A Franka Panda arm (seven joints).
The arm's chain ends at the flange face. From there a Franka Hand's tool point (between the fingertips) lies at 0.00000 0.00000 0.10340 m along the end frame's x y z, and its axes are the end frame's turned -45 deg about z.
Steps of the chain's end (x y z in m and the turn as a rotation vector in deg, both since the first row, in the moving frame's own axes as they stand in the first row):
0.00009, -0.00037, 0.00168, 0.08, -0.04, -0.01
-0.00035, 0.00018, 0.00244, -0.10, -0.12, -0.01
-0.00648, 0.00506, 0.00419, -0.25, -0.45, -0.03
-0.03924, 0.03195, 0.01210, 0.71, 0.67, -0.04
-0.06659, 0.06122, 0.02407, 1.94, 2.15, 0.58
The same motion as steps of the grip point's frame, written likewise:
0.00038, -0.00035, 0.00168, 0.08, 0.03, -0.01
-0.00066, -0.00015, 0.00244, 0.01, -0.16, -0.01
-0.00905, -0.00126, 0.00419, 0.14, -0.49, -0.03
-0.04858, -0.00521, 0.01208, 0.03, 0.98, -0.04
-0.08516, -0.00350, 0.02394, -0.15, 2.89, 0.58

